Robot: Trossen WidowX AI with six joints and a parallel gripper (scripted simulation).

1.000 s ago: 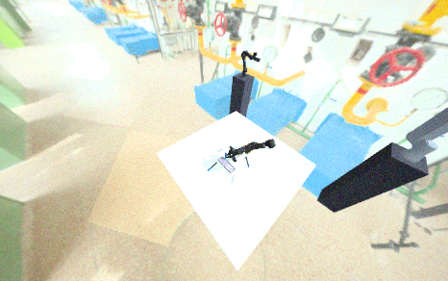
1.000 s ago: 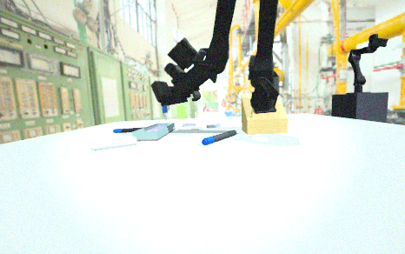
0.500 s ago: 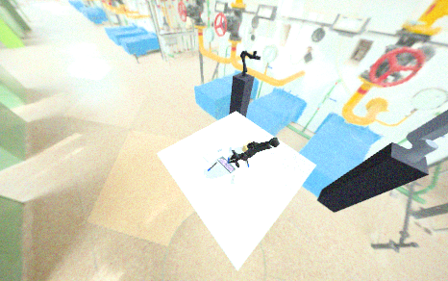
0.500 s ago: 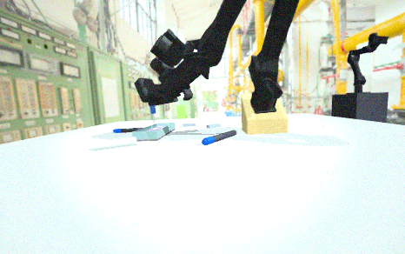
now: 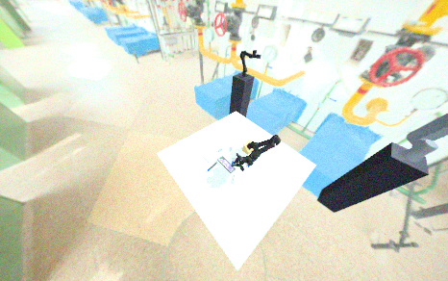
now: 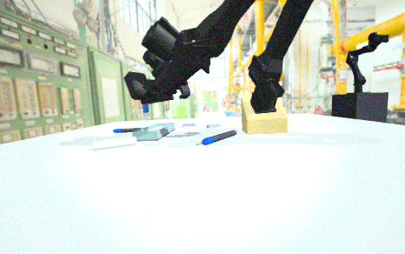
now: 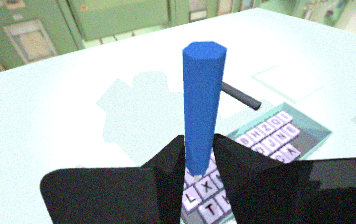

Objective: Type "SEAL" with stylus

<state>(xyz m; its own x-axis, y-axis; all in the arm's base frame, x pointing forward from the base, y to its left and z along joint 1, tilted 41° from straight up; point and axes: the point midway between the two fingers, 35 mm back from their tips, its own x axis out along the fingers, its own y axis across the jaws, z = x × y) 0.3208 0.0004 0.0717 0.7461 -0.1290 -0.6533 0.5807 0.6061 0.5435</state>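
My gripper tip is 3 cm past the S key, 8 cm to the left of it and 9 cm above it. From my gripper tip the other things lie so: white cylinder: 5 cm ahead, 9 cm to the left, 10 cm below; then blue stylus: 2 cm below; then grey piece: 21 cm behind, 19 cm to the right, 10 cm below.
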